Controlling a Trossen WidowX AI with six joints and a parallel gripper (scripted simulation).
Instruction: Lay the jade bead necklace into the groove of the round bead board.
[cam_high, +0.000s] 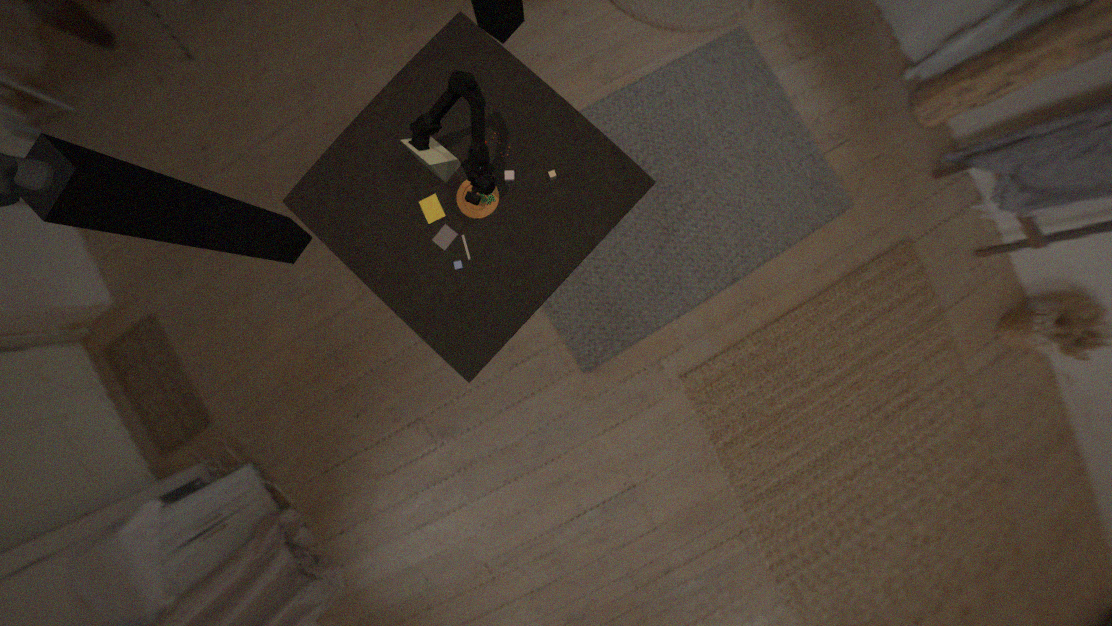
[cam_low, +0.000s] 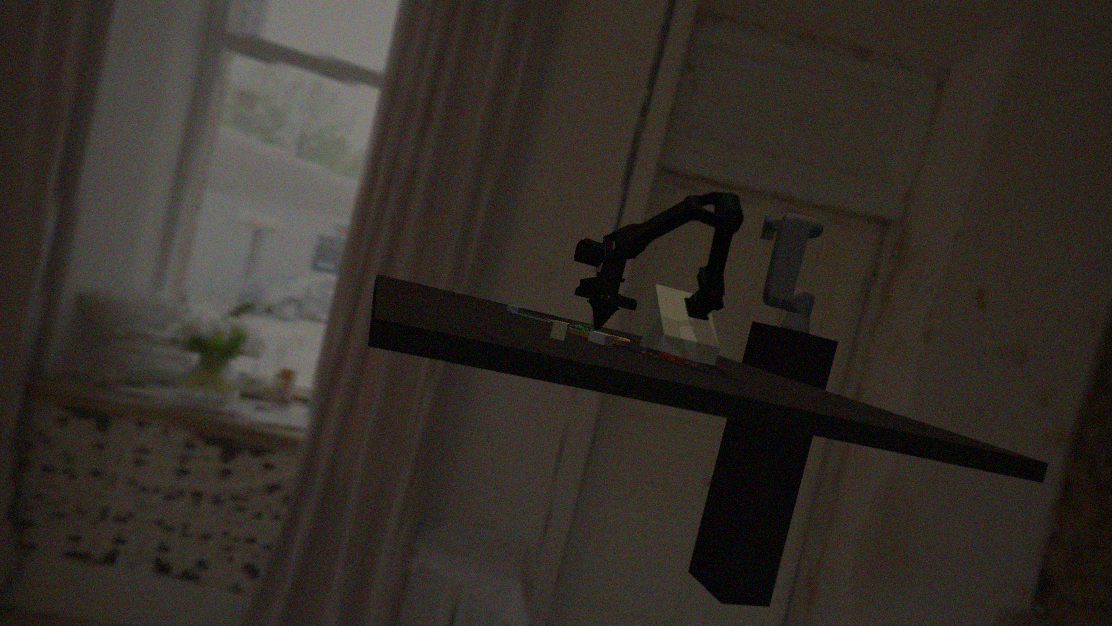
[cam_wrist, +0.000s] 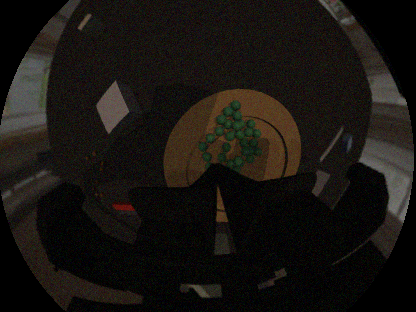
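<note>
My gripper tip is 1 cm past the round bead board, 4 cm to the left of it and 1 cm above it. Round my gripper tip: yellow square: 15 cm behind, 22 cm to the right, 2 cm below; grey-white block: 4 cm ahead, 13 cm to the left, 1 cm below; red item: 14 cm behind, 14 cm to the left, 2 cm below.
</note>
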